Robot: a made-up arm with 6 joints.
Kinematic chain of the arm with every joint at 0, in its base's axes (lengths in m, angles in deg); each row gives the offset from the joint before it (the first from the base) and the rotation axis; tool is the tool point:
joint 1: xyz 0 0 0.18 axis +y
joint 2: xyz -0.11 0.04 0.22 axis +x
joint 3: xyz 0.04 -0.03 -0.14 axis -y
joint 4: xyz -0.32 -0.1 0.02 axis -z
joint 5: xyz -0.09 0 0.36 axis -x
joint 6: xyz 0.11 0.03 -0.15 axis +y
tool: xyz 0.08 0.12 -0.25
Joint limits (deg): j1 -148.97..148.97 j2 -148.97..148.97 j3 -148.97..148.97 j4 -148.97..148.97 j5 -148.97..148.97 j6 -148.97..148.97
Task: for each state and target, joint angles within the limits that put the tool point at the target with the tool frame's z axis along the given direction. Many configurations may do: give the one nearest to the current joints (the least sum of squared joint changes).
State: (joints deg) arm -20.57 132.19 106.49 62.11 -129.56 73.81
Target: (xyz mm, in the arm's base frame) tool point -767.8 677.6 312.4 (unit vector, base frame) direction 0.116 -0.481 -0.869
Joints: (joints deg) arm -30.27 110.36 96.52 50.32 -139.97 109.26
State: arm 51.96 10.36 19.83 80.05 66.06 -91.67
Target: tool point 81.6 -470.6 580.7 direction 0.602 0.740 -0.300
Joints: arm 89.40 52.67 -27.96 88.41 97.84 -66.07
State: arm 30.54 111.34 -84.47 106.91 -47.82 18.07
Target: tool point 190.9 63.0 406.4 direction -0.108 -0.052 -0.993
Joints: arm 28.14 117.34 -60.18 77.04 -35.42 46.77
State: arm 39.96 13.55 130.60 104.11 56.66 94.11
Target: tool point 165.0 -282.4 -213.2 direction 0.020 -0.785 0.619
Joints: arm 6.85 -35.40 139.40 84.22 86.98 91.64
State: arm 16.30 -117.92 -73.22 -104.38 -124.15 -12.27
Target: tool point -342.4 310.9 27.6 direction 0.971 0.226 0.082
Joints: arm 43.94 -136.66 -48.30 -64.35 -76.19 -17.12
